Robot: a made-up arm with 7 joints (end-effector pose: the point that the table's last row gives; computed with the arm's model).
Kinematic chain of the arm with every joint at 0, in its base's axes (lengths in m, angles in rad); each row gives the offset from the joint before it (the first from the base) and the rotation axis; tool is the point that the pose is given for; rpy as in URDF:
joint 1: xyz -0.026 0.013 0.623 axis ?
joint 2: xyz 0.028 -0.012 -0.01 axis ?
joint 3: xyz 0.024 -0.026 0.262 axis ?
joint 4: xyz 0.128 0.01 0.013 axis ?
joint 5: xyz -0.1 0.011 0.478 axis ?
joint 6: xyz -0.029 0.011 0 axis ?
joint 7: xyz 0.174 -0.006 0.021 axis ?
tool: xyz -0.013 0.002 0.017 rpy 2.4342 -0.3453 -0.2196
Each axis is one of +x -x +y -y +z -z.
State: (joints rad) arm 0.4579 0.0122 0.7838 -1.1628 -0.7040 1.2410 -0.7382
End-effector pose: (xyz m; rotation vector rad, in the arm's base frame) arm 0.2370 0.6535 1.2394 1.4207 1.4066 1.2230
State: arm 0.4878 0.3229 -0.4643 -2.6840 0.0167 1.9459 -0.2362
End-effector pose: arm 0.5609 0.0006 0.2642 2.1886 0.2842 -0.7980
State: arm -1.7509 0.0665 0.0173 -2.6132 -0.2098 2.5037 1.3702
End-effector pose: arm -0.0996 -0.6802 0.5105 -0.1717 -2.4487 -1.1704
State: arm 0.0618 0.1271 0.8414 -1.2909 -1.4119 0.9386 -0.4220
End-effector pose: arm 0.5418 0.5299 1.0829 1.1597 0.4601 0.5366
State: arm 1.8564 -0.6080 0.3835 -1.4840 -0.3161 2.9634 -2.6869
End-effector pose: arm -0.3006 0.0384 1.4227 -1.9185 0.1419 2.3430
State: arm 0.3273 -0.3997 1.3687 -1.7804 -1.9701 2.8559 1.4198
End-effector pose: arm -0.3040 0.5513 0.7539 -0.8245 -0.6858 -2.3773
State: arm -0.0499 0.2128 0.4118 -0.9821 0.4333 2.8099 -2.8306
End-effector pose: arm 0.5656 0.0331 1.3108 -0.1636 1.2556 1.8690
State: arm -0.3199 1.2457 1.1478 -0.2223 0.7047 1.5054 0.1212
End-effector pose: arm 0.8881 -0.2141 0.8322 -2.0661 0.4254 -0.0263
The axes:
joint 1: +z
joint 2: +y
joint 3: +z
joint 4: -y
joint 5: +z
joint 6: -y
joint 7: -z

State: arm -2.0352 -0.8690 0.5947 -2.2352 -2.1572 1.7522 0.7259
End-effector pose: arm 0.1433 -0.5467 0.9442 -0.3646 0.0220 -0.5095
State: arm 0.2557 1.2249 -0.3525 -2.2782 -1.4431 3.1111 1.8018
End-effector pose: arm 0.2651 0.0815 0.0641 1.8590 -0.4875 -0.0167
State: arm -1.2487 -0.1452 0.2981 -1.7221 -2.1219 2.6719 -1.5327
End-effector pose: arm 0.4763 -0.4262 0.8940 0.5419 1.7862 -0.6366
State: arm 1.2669 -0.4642 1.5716 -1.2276 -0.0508 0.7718 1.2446
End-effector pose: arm -0.7271 0.0092 1.0682 1.8914 0.9995 1.7142
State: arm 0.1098 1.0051 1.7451 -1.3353 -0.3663 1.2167 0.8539
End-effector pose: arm 0.2918 0.7308 1.0131 2.4880 0.9708 -0.1029
